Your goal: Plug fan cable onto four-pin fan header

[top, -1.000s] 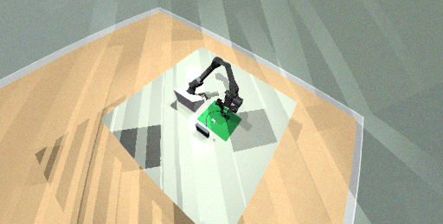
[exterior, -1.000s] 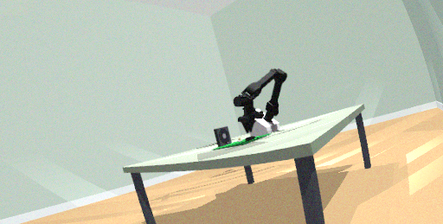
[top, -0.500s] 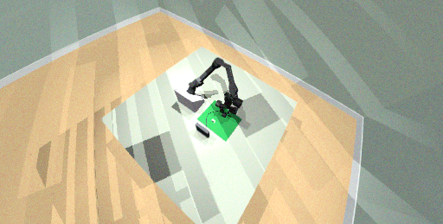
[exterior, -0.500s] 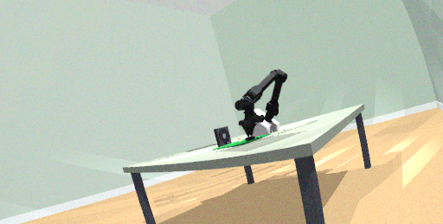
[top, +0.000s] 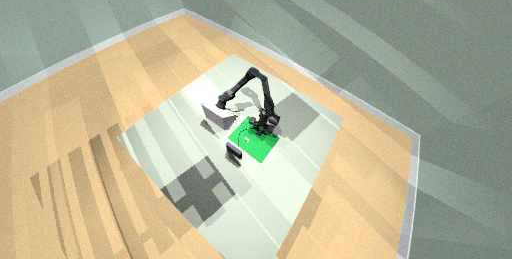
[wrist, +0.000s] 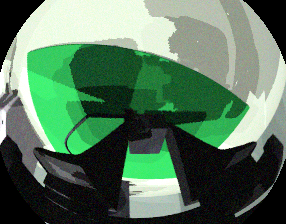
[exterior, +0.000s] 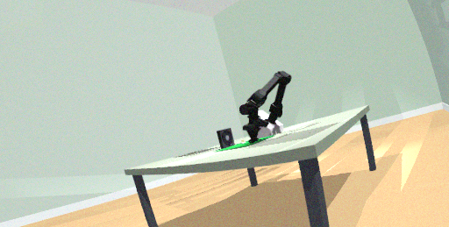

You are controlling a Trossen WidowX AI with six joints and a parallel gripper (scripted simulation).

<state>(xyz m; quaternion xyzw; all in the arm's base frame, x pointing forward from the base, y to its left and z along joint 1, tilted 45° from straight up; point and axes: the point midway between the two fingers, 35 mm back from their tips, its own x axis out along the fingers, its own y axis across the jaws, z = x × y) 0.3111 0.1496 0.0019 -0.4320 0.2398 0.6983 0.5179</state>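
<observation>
My gripper tip is now 1 cm short of the green board, 6 cm to the left of it and 2 cm above it. From my gripper tip the other things lie so: black fan: 1 cm behind, 24 cm to the right, 5 cm above; then dark fan plug: 1 cm to the right.
</observation>
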